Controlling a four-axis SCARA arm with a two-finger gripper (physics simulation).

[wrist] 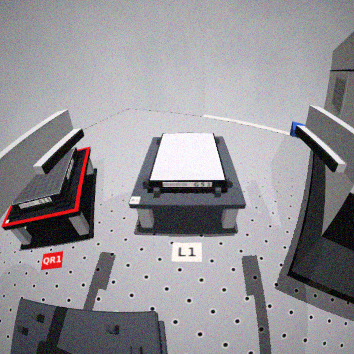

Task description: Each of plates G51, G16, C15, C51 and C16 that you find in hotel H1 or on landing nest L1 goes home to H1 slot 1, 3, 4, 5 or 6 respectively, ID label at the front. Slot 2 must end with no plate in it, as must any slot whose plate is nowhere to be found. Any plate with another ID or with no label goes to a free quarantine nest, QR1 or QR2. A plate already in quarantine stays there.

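Places are measured from the arm's base along level axes (x ahead, y left, z up), in millimetres.
Where they show: gripper, between the fingertips: (188, 111).
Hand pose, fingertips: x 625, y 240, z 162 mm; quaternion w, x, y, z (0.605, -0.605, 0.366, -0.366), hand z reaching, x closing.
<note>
Each offset is from my fingertips to the centre of the thing. "pt": to the spot under its first point.
A white-topped plate @[dy +51, dx +92, dz -92 mm] (188, 156) lies flat on the landing nest L1 @[dy +51, dx +92, dz -119 mm] (150, 196) at the centre of the wrist view. The label on its near edge reads G51. A dark gridded plate @[dy +211, dx -38, dz -92 mm] (47, 184) sits on the red-rimmed quarantine nest QR1 @[pt dy +152, dx -11, dz -101 mm] (82, 182) at the left; its label is too blurred to read for sure. My gripper (188, 111) is open, its fingers wide apart at the left and right of the view, with no plate between them. Hotel H1 and QR2 cannot be made out here.
A dark platform @[pt dy +9, dx -121, dz -99 mm] (90, 330) with small pegs is at the bottom left. A large black and grey structure @[pt dy -115, dx +15, dz -97 mm] (312, 250) stands at the right, with a tall grey housing @[pt dy -131, dx +144, dz +16 mm] (344, 95) behind it. A small blue block (296, 129) shows beside the right finger.
</note>
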